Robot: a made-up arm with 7 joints.
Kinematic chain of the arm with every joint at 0, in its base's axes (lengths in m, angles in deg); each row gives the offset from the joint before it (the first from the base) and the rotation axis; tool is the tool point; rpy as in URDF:
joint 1: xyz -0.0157 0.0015 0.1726 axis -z
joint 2: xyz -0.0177 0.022 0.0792 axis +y
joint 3: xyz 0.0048 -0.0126 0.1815 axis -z
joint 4: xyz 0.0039 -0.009 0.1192 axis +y
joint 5: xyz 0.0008 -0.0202 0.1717 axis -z
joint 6: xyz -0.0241 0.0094 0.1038 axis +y
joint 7: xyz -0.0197 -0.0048 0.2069 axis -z
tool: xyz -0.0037 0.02 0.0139 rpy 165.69 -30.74 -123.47
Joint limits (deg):
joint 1: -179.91..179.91
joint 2: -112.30..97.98
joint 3: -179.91..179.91
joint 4: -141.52..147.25
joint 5: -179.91..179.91
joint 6: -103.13..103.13
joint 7: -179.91..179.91
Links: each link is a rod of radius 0.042 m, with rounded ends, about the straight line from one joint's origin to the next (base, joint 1, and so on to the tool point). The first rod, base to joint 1, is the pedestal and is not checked.
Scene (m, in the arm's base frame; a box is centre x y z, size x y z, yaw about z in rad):
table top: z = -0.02
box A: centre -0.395 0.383 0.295 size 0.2 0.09 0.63 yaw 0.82
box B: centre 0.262 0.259 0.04 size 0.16 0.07 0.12 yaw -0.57
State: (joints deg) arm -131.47 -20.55 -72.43 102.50 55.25 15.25 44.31
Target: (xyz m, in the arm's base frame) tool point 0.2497 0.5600 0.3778
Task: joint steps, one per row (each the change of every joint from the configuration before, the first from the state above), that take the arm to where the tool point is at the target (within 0.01 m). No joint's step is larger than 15 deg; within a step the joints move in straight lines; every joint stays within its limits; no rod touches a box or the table.
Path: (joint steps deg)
1: 8.81 2.96 11.50 -10.11 -4.52 -1.69 0.90
2: 8.81 2.95 11.51 -10.11 -4.52 -1.68 0.90
3: 8.81 2.96 11.50 -10.11 -4.52 -1.69 0.89
4: 8.81 2.95 11.51 -10.11 -4.52 -1.68 0.90
5: 12.92 13.23 3.73 2.49 8.47 3.89 -0.70
6: 12.92 13.23 3.73 2.50 8.48 3.88 -0.70
7: 12.92 13.23 3.73 2.49 8.47 3.89 -0.70

